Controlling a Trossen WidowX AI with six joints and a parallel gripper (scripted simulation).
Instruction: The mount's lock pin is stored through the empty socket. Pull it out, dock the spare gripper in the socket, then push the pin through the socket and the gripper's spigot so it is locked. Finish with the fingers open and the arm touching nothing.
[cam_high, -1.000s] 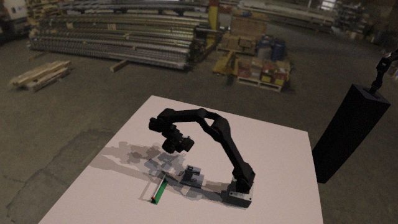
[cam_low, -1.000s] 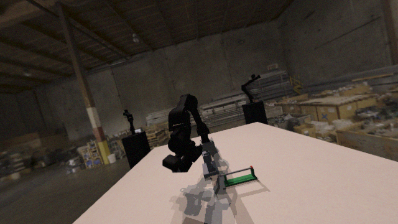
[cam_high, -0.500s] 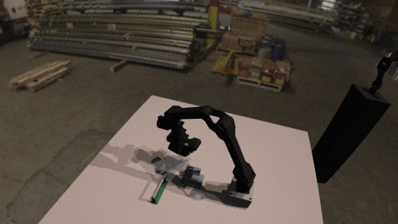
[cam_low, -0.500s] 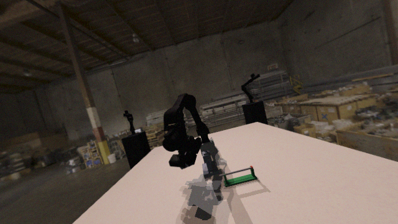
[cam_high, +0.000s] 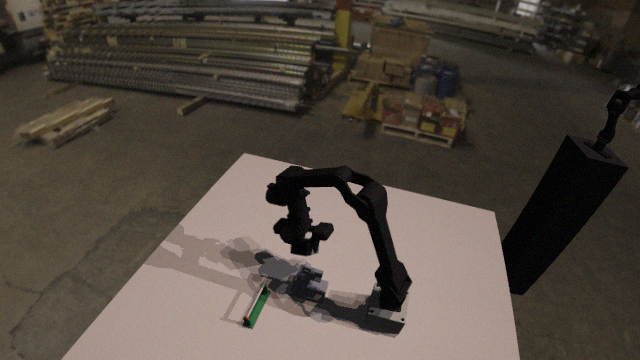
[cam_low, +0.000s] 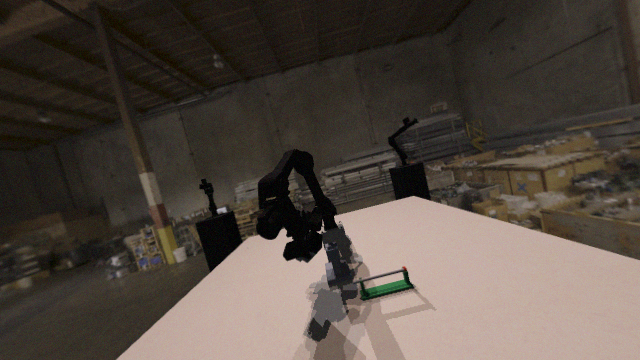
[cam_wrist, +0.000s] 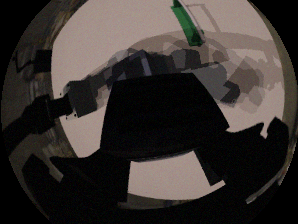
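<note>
Right now my gripper tip is 11 cm short of the green cradle, 18 cm to the right of it and 9 cm above it. Round my gripper tip: grey mount (2 cm behind, 7 cm to the left, 6 cm below); then spare gripper (1 cm to the right, 1 cm above).
</note>
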